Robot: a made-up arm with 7 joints. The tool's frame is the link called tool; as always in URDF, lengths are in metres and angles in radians. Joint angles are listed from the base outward.
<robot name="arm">
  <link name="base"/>
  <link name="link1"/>
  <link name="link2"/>
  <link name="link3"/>
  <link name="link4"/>
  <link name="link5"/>
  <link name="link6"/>
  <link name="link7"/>
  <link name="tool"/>
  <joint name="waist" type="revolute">
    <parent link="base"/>
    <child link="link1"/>
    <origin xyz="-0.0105 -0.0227 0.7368" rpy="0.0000 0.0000 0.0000"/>
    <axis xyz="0 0 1"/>
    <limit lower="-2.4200" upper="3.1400"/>
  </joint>
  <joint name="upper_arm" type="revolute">
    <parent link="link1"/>
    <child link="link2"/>
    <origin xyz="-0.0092 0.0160 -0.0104" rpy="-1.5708 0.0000 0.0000"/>
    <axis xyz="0 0 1"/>
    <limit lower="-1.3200" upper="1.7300"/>
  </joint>
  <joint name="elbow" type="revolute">
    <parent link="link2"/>
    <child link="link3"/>
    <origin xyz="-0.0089 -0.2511 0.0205" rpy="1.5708 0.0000 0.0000"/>
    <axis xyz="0 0 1"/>
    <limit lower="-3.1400" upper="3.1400"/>
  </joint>
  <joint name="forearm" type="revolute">
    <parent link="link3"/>
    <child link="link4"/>
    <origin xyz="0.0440 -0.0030 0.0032" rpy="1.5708 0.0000 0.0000"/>
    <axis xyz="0 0 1"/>
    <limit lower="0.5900" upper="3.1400"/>
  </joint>
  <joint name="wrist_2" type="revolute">
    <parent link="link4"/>
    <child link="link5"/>
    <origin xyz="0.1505 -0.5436 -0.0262" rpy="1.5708 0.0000 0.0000"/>
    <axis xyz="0 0 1"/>
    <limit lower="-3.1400" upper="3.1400"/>
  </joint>
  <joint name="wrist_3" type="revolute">
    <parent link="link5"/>
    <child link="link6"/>
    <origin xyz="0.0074 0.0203 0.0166" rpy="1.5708 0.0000 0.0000"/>
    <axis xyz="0 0 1"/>
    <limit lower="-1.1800" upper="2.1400"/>
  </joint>
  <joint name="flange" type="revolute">
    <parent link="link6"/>
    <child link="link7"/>
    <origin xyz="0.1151 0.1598 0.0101" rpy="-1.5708 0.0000 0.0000"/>
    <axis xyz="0 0 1"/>
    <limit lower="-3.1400" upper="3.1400"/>
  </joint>
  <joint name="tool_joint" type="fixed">
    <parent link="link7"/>
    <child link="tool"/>
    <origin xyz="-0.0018 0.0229 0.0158" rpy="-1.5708 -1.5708 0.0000"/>
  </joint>
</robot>
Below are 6 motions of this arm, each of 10 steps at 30 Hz.
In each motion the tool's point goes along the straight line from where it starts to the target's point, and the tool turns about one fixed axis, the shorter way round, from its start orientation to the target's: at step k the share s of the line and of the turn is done. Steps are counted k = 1, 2, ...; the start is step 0. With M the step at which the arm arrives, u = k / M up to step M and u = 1 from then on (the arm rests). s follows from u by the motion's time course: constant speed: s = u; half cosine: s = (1 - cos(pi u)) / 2; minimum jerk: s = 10 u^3 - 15 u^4 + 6 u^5.
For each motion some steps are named. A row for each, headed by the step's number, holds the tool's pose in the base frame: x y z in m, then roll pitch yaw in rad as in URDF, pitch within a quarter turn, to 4 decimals.
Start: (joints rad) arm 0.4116 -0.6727 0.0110 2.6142 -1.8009 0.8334 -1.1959
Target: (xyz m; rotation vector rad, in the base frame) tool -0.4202 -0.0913 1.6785 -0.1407 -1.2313 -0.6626
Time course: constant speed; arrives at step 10
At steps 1, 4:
1: -0.4182 -0.1534 1.6907 0.5758 -0.7439 -1.4745
4: -0.4188 -0.1327 1.6866 0.6075 -0.8709 -1.3821

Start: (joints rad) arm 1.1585 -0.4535 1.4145 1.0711 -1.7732 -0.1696 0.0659
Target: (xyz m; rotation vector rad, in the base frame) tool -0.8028 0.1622 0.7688 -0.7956 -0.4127 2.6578
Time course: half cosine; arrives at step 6
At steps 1, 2, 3, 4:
1: -0.7794 0.2132 0.7416 -0.5504 0.4849 2.5218
2: -0.7840 0.2032 0.7470 -0.5264 0.4879 2.5522
3: -0.7903 0.1896 0.7542 -0.4934 0.4911 2.5938
4: -0.7965 0.1759 0.7615 -0.4603 0.4930 2.6356

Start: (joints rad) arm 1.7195 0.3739 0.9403 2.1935 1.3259 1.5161 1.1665
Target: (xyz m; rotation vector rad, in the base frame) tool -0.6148 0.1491 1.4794 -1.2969 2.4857 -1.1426
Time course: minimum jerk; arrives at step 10
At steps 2, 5, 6, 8, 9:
2: -0.6298 0.2818 1.3443 -2.3512 -0.1005 -2.2343
5: -0.6228 0.2195 1.4077 -2.3688 -0.1616 -2.2523
6: -0.6199 0.1938 1.4339 -2.3757 -0.1868 -2.2595
8: -0.6157 0.1573 1.4711 -2.3854 -0.2229 -2.2694
9: -0.6149 0.1503 1.4782 -2.3872 -0.2297 -2.2713

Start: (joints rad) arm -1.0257 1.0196 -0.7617 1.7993 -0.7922 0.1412 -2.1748
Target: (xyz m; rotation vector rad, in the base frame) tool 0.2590 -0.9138 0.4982 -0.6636 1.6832 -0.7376
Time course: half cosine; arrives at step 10
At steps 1, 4, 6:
1: 0.1053 -0.9519 0.5629 -2.2006 0.5082 -2.0574
4: 0.1559 -0.9394 0.5416 -2.0782 0.5696 -2.0003
6: 0.2046 -0.9273 0.5211 -1.9520 0.6224 -1.9349

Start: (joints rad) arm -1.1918 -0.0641 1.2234 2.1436 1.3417 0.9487 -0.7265
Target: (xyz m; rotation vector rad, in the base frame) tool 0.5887 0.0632 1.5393 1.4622 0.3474 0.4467
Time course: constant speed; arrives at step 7
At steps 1, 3, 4, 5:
1: 0.6203 0.1362 1.5016 1.7305 -0.1065 0.9060
3: 0.6098 0.1119 1.5142 1.6521 -0.0749 0.7769
4: 0.6045 0.0997 1.5204 1.6116 -0.0629 0.7116
5: 0.5992 0.0875 1.5267 1.5704 -0.0537 0.6459

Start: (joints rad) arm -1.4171 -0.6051 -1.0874 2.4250 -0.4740 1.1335 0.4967
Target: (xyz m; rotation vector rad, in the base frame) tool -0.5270 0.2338 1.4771 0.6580 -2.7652 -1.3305
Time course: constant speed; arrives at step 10
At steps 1, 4, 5, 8, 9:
1: -0.4713 0.2644 1.5124 2.3588 0.1499 -2.8210
4: -0.4899 0.2542 1.5006 2.3321 0.1580 -2.7990
5: -0.4960 0.2508 1.4967 2.3232 0.1608 -2.7917
8: -0.5146 0.2406 1.4849 2.2967 0.1696 -2.7699
9: -0.5208 0.2372 1.4810 2.2879 0.1727 -2.7626

